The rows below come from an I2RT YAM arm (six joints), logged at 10 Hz.
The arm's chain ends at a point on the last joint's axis. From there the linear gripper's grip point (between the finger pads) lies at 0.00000 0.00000 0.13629 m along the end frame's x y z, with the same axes.
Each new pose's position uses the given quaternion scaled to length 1; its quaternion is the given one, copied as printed.
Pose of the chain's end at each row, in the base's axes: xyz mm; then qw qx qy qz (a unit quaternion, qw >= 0):
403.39, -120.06, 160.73, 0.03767, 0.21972, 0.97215, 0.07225
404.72, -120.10, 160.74, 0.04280, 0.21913, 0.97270, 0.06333
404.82, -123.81, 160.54, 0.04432, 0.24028, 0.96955, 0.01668
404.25, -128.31, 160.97, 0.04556, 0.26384, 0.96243, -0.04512
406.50, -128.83, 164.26, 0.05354, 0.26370, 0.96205, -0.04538
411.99, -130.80, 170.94, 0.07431, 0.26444, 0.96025, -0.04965
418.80, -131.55, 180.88, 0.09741, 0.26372, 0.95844, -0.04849
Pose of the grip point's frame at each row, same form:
417.70, -103.17, 26.25, 0.03767, 0.21972, 0.97215, 0.07225
419.85, -105.87, 26.04, 0.04280, 0.21913, 0.97270, 0.06333
417.63, -122.30, 24.86, 0.04432, 0.24028, 0.96955, 0.01668
412.96, -143.42, 25.80, 0.04556, 0.26384, 0.96243, -0.04512
417.28, -144.58, 29.31, 0.05354, 0.26370, 0.96205, -0.04538
427.86, -149.15, 36.83, 0.07431, 0.26444, 0.96025, -0.04965
440.76, -151.22, 47.82, 0.09741, 0.26372, 0.95844, -0.04849

